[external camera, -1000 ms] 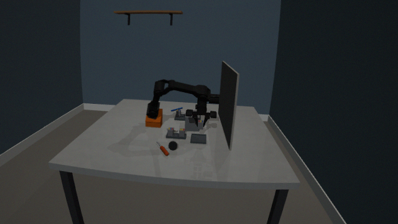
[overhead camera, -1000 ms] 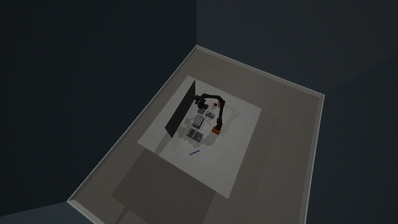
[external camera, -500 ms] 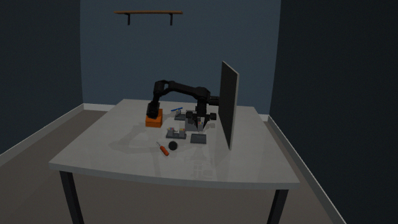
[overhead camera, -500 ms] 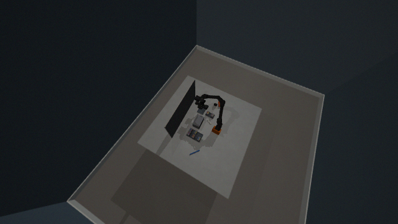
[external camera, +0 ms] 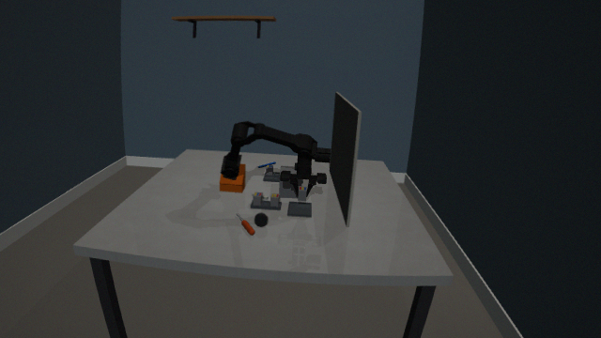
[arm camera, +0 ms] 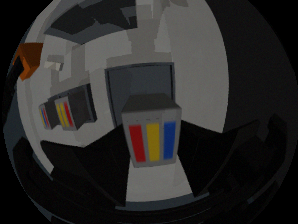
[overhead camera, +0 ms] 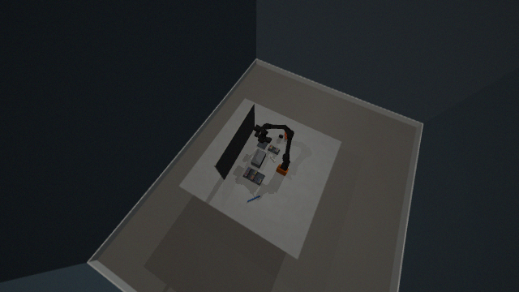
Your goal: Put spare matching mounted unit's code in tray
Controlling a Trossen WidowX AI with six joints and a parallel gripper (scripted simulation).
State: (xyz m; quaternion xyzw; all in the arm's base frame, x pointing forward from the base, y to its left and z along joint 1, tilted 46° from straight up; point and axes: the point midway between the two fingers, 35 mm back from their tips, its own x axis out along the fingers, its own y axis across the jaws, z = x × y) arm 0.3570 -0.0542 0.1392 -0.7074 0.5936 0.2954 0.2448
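My gripper tip is now 6 cm above the dark tray and 1 cm past it. The rest, counted from my gripper tip: tall grey panel 24 cm to the left, 16 cm above, 14 cm ahead; spare 38 cm to the left, 23 cm behind, 2 cm below; grey mounted unit 20 cm to the left, 9 cm behind, 1 cm below.
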